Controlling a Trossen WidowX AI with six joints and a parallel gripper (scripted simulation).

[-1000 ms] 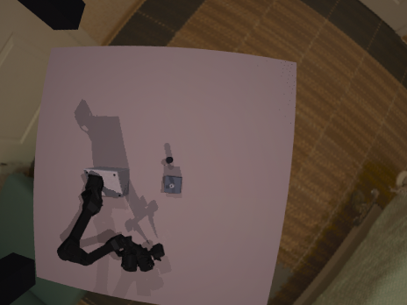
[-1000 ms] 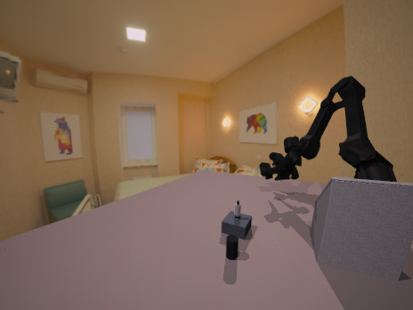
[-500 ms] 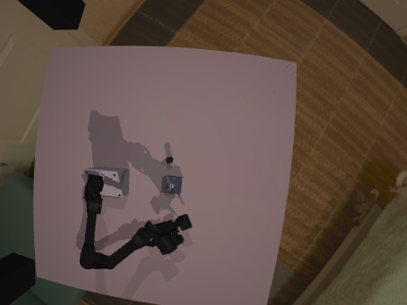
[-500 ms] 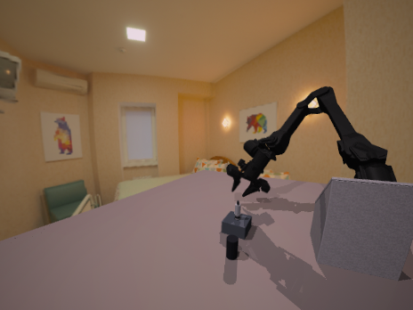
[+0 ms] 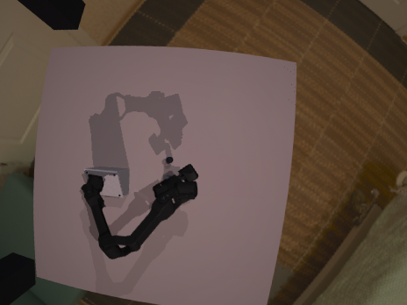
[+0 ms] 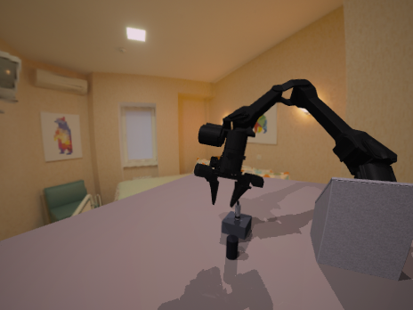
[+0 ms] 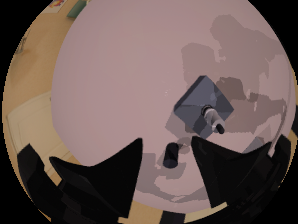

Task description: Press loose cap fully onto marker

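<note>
Right now the dark marker cap is 7 cm below my gripper tip, 6 cm to the left of it and 6 cm behind it.
</note>
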